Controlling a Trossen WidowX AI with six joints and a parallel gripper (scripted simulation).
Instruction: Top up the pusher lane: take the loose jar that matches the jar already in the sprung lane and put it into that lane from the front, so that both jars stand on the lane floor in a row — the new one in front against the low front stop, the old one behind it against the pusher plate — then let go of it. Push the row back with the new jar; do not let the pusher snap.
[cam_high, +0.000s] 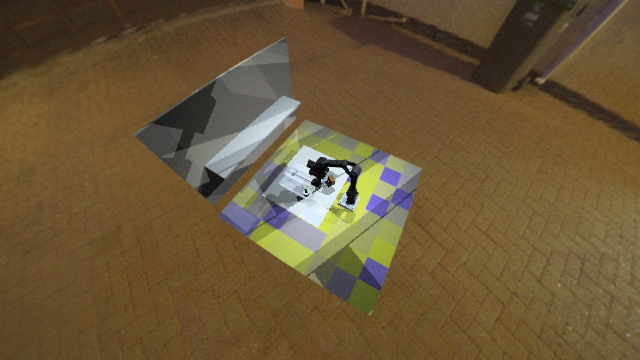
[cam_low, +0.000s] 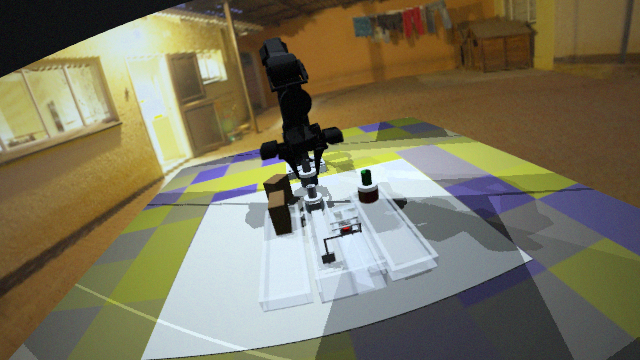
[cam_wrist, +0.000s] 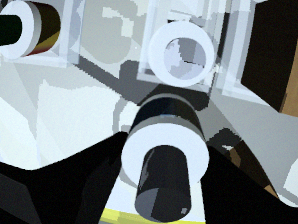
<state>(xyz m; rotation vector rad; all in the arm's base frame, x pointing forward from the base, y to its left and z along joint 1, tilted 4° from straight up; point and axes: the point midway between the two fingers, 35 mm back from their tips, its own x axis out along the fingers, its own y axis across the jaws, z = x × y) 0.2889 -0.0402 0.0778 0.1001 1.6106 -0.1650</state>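
My gripper tip is now 9 cm to the left of the tan box, 5 cm short of it and 4 cm above it. From my gripper tip the other things lie so: pusher mechanism (16 cm ahead, 3 cm below).
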